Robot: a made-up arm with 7 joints. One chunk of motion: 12 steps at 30 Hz.
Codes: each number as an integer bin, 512 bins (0 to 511) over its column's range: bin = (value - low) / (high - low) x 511, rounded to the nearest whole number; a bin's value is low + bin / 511 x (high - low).
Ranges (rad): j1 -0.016..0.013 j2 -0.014..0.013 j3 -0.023..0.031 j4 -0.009..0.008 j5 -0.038..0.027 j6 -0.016..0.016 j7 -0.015..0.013
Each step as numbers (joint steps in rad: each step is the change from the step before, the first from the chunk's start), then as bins.
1 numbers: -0.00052 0.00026 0.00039 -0.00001 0.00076 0.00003 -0.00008
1 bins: 273 270 221 270 305 256 272
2 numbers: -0.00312 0.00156 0.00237 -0.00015 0.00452 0.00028 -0.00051
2 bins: 227 294 240 266 334 260 264
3 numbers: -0.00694 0.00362 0.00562 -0.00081 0.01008 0.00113 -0.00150
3 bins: 160 333 271 246 378 274 246
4 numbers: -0.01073 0.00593 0.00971 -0.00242 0.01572 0.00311 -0.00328
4 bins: 93 377 310 198 422 305 214
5 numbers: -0.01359 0.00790 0.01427 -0.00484 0.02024 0.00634 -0.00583
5 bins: 42 414 353 125 458 357 167
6 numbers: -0.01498 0.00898 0.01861 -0.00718 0.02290 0.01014 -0.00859
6 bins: 18 435 394 55 479 417 117
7 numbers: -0.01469 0.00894 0.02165 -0.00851 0.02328 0.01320 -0.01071
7 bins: 23 434 423 15 482 466 78
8 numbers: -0.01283 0.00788 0.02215 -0.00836 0.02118 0.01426 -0.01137
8 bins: 56 414 427 19 465 483 66
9 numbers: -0.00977 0.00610 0.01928 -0.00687 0.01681 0.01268 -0.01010
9 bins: 110 380 400 64 431 458 89
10 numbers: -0.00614 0.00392 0.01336 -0.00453 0.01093 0.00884 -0.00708
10 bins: 174 339 344 134 385 397 145
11 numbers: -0.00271 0.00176 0.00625 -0.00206 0.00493 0.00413 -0.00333
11 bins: 234 298 277 209 337 321 213
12 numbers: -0.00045 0.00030 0.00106 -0.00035 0.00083 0.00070 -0.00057
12 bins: 274 271 228 260 305 267 263
